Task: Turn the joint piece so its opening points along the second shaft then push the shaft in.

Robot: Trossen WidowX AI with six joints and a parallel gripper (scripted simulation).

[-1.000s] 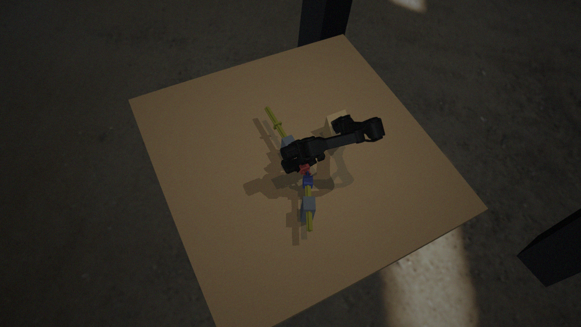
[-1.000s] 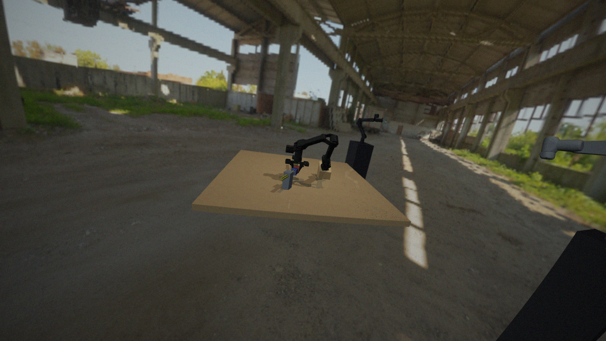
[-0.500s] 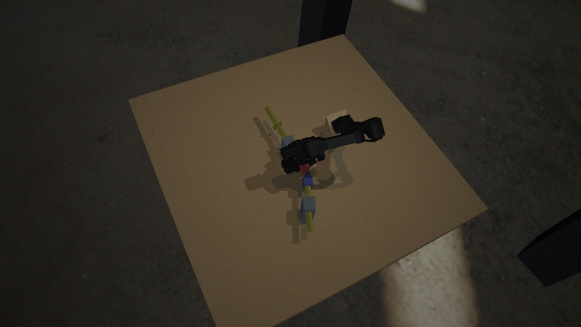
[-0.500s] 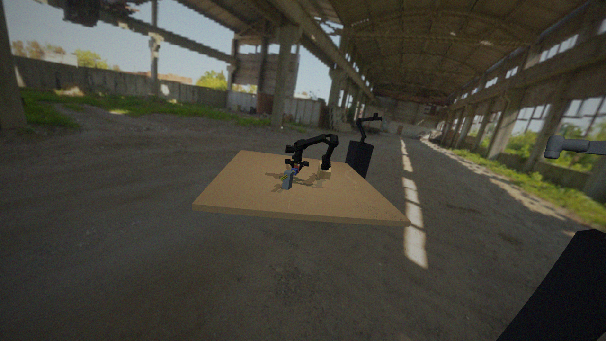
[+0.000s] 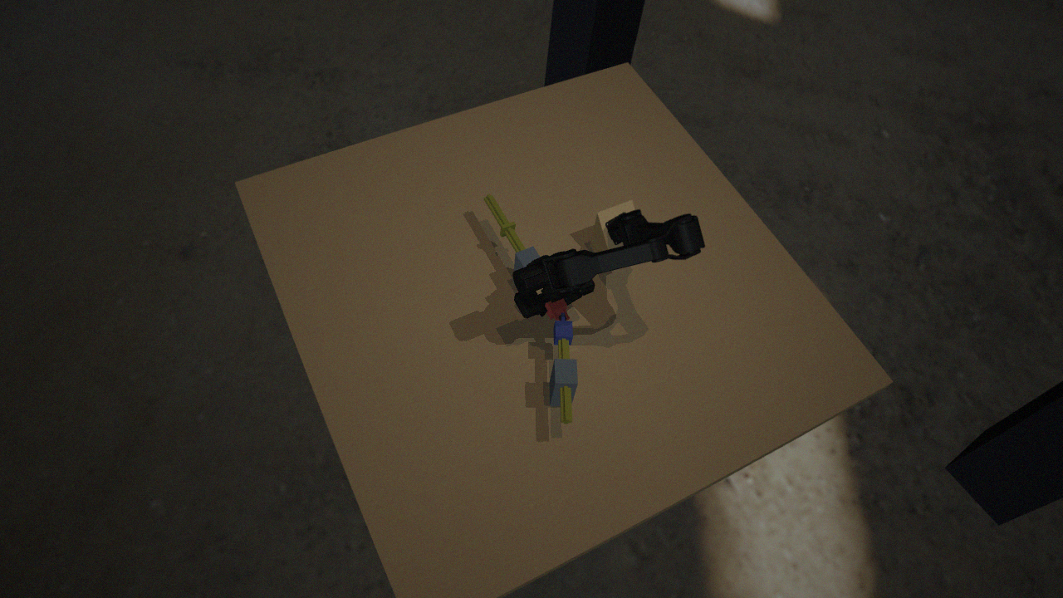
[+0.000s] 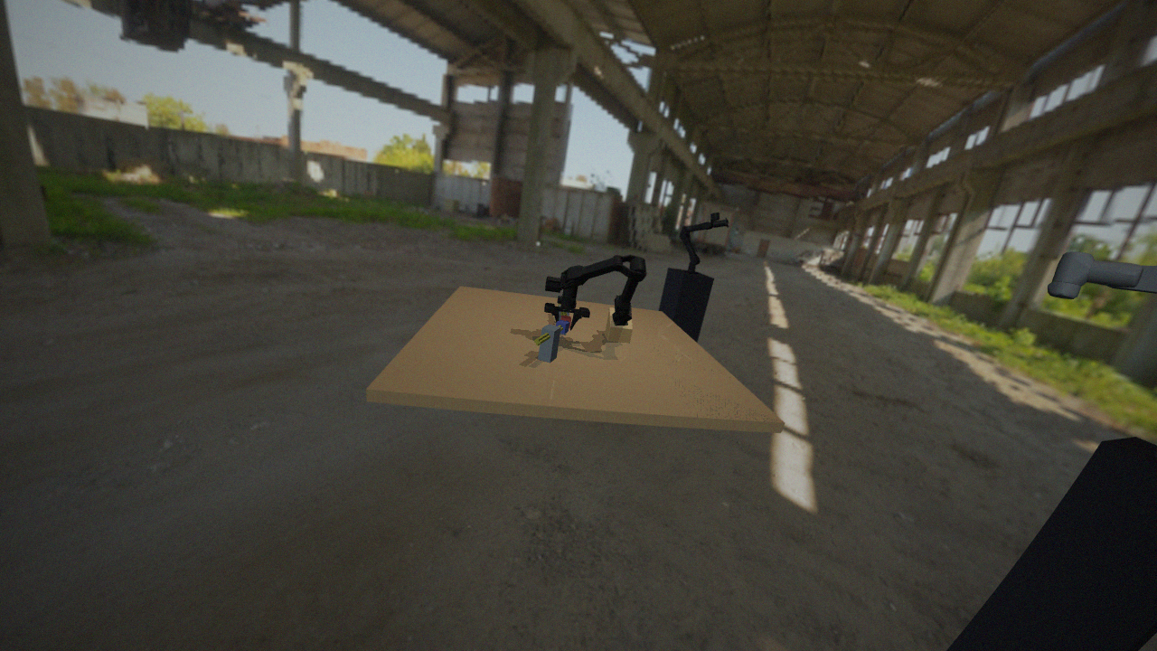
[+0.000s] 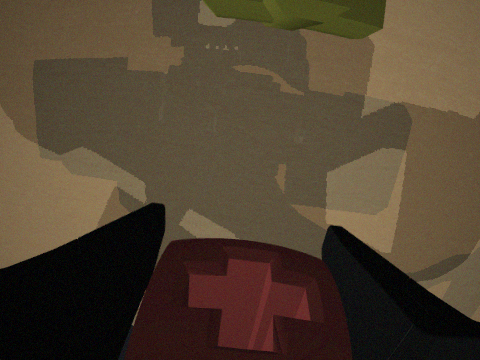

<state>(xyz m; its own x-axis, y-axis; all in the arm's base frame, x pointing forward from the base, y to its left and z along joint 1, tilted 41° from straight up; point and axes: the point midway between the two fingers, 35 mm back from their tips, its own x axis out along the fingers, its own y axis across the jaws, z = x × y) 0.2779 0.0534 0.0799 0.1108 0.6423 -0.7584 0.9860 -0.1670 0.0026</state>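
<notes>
Right now the red joint piece is 20 mm to the left of my gripper tip and 40 mm above it.
</notes>
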